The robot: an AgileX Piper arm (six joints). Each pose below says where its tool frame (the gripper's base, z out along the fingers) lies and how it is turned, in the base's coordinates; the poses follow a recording.
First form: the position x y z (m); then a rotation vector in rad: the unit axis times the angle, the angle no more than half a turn.
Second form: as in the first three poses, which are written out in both.
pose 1, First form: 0.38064 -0.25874 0.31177 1.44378 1.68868 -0.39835
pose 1, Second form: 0.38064 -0.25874 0.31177 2.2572 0.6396 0.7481 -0.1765
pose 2, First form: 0.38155 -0.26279 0.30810 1.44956 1.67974 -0.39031
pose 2, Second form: 0.38155 -0.26279 0.30810 2.2528 0.6434 0.7456 -0.1733
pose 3, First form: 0.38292 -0.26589 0.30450 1.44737 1.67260 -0.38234
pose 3, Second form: 0.38292 -0.26589 0.30450 2.2447 0.6448 0.7451 -0.1703
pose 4, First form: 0.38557 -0.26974 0.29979 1.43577 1.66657 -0.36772
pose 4, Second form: 0.38557 -0.26974 0.29979 2.2303 0.6438 0.7472 -0.1649
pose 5, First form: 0.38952 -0.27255 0.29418 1.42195 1.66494 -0.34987
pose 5, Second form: 0.38952 -0.27255 0.29418 2.2173 0.6413 0.7509 -0.1578
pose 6, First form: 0.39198 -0.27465 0.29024 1.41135 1.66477 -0.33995
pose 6, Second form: 0.39198 -0.27465 0.29024 2.2088 0.6390 0.7537 -0.1539
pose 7, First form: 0.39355 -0.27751 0.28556 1.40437 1.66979 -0.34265
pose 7, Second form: 0.39355 -0.27751 0.28556 2.2086 0.6359 0.7560 -0.1551
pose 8, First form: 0.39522 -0.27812 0.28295 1.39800 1.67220 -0.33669
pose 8, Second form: 0.39522 -0.27812 0.28295 2.2055 0.6339 0.7582 -0.1527
